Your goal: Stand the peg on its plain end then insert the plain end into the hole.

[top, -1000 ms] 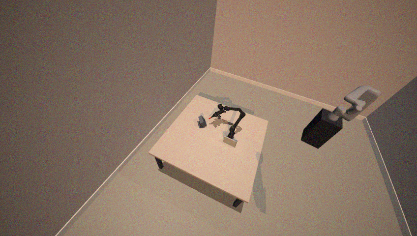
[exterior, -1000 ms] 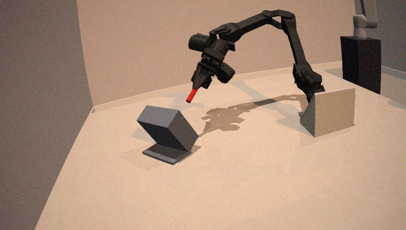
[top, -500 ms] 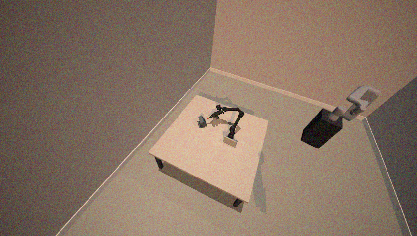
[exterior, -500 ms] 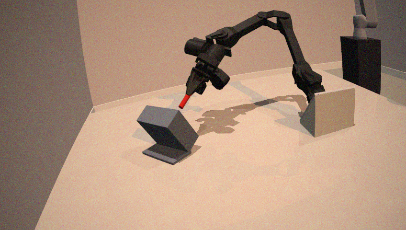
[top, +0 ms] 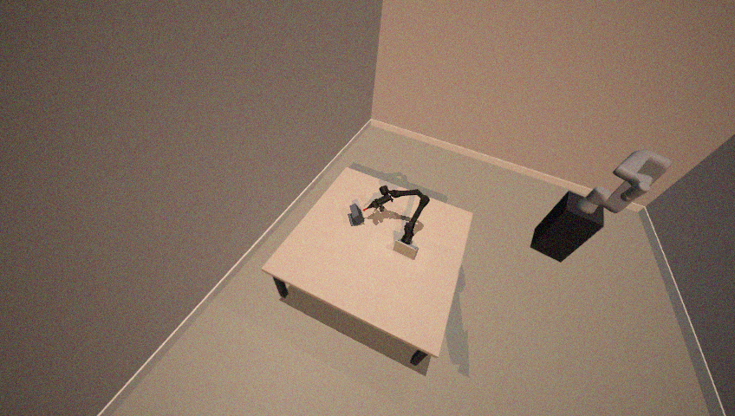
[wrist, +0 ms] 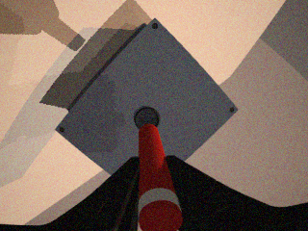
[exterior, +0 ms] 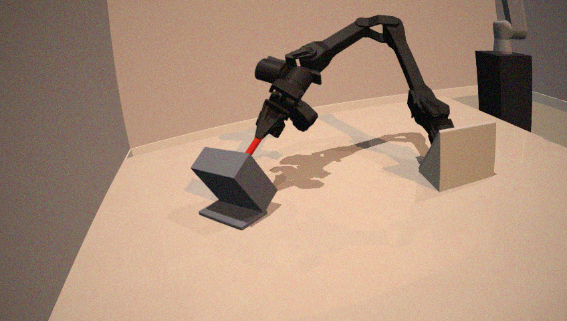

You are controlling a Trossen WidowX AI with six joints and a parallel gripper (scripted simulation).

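My gripper tip is now 60 mm to the right of the grey sloped panel, 60 mm short of it and 50 mm above it. The rest, counted from my gripper tip: red peg (10 mm to the right, 10 mm behind, 10 mm above); then panel foot plate (110 mm below, 80 mm to the left, 70 mm ahead).
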